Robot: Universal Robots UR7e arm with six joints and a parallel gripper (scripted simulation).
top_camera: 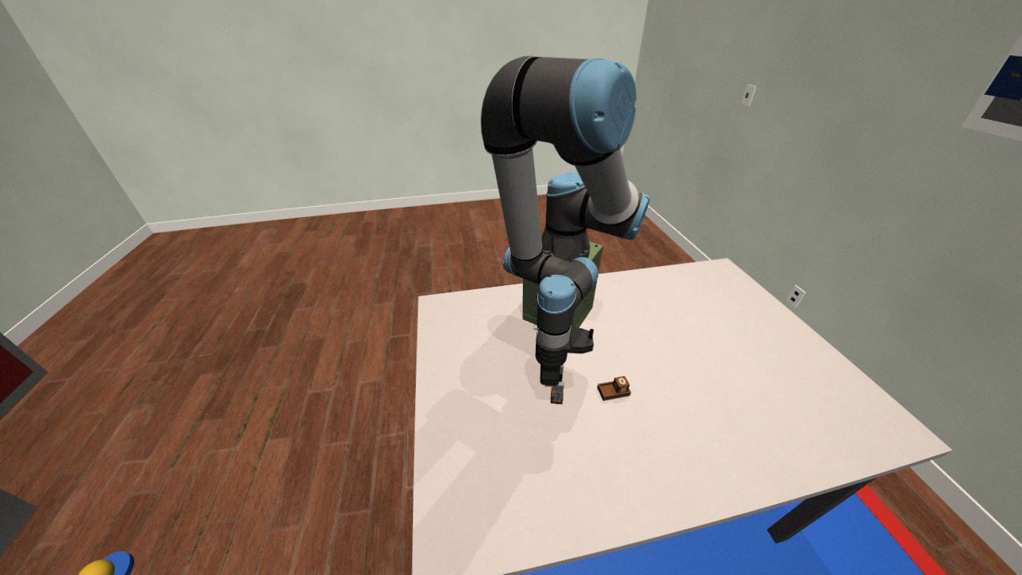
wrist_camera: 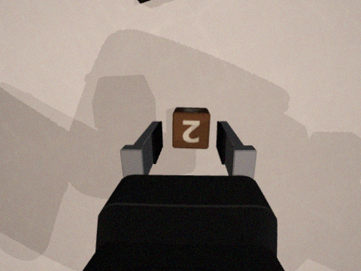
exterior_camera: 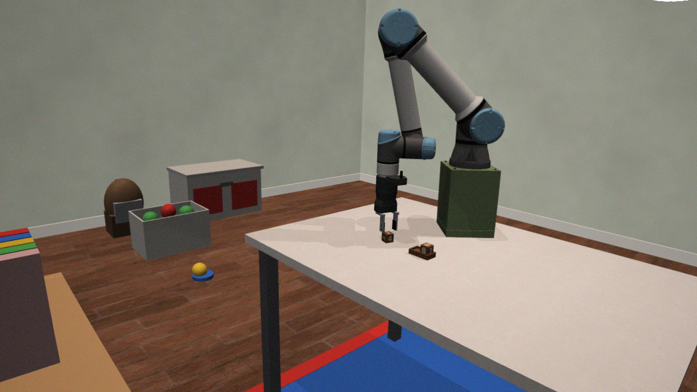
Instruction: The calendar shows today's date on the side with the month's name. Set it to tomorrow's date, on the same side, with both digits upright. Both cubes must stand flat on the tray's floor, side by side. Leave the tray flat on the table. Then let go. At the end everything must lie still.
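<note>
Now: hand 40 mm above the brown cube.
</note>
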